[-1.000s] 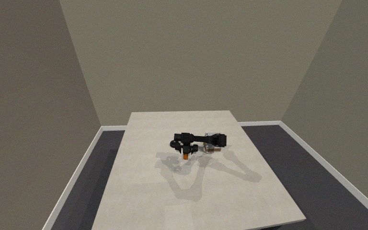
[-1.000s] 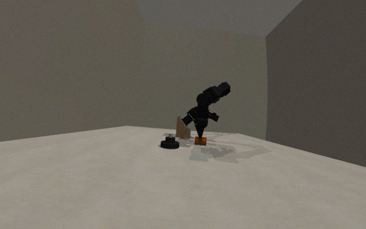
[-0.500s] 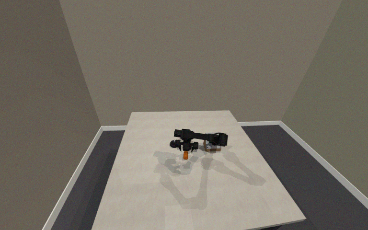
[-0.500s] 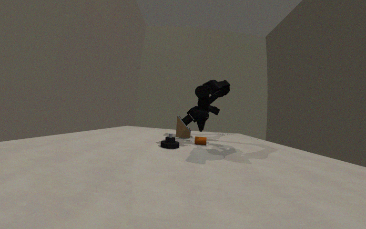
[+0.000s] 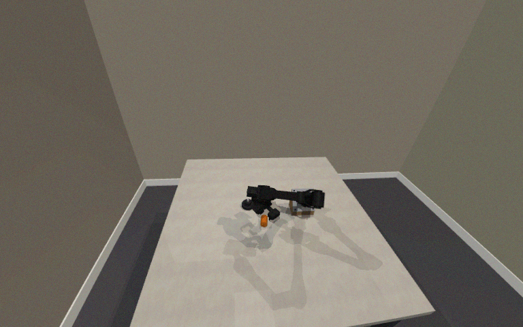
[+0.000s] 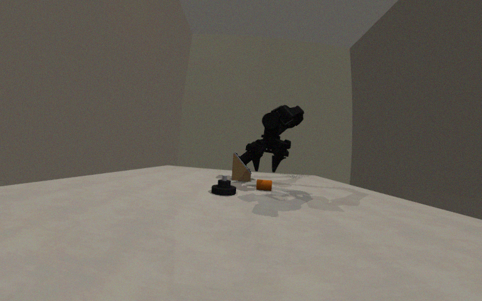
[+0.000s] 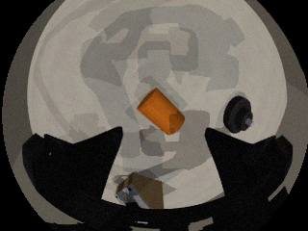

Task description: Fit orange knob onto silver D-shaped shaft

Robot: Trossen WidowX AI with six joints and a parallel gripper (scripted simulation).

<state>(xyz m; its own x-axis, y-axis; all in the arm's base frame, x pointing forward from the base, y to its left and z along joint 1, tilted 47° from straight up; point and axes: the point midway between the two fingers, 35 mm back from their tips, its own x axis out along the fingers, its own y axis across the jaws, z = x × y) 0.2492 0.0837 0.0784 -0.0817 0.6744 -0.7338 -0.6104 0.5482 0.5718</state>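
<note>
Right now my gripper tip is 50 mm above the orange knob and 10 mm to the right of it. From my gripper tip the other things lie so: black round pedestal (140 mm to the right, 100 mm ahead, 40 mm below).
</note>
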